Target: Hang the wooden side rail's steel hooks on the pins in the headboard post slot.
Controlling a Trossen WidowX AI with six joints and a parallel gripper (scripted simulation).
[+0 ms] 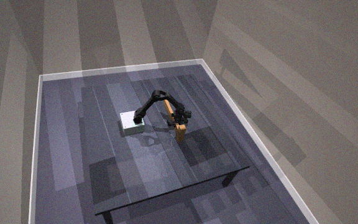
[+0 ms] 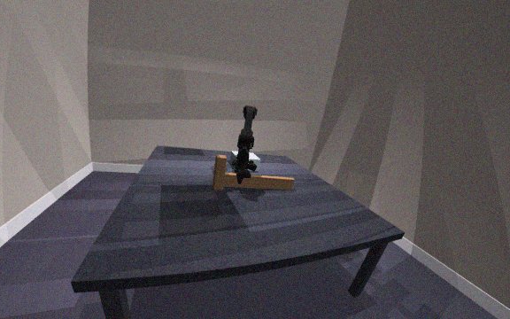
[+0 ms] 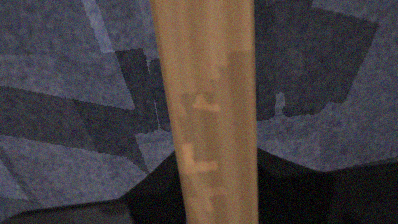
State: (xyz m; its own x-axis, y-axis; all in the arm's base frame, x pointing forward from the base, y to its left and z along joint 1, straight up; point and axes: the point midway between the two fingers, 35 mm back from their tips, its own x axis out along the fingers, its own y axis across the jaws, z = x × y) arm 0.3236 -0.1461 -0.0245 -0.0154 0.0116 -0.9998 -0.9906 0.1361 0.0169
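My gripper tip is now 11 cm to the left of the headboard post, 5 cm below it and 2 cm past it.
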